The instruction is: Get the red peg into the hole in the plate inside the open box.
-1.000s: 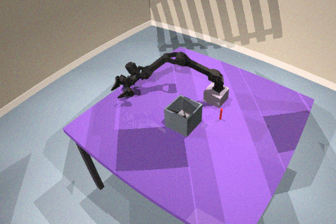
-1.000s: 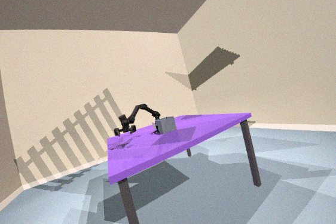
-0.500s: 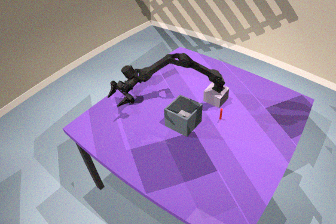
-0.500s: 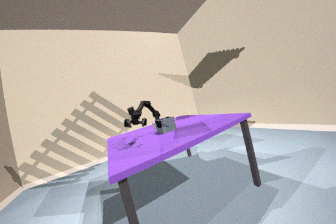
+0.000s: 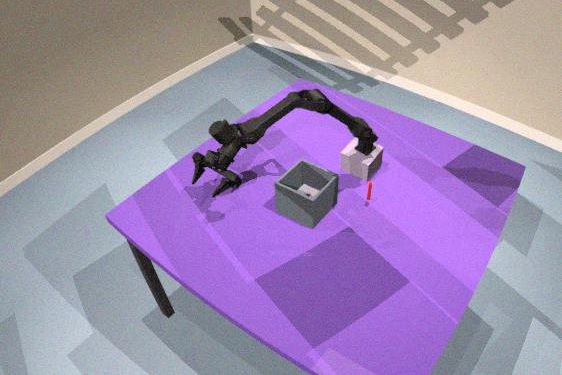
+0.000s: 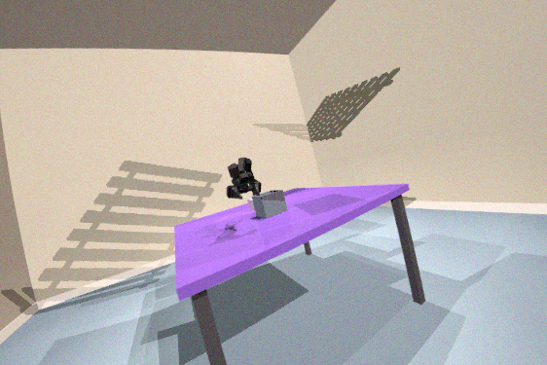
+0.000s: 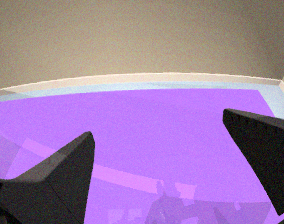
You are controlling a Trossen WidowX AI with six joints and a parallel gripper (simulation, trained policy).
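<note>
Right now my gripper tip is 500 mm past the red peg, 310 mm to the right of it and 140 mm above it. Round my gripper tip: plate 310 mm behind, 170 mm to the left, 130 mm below.
</note>
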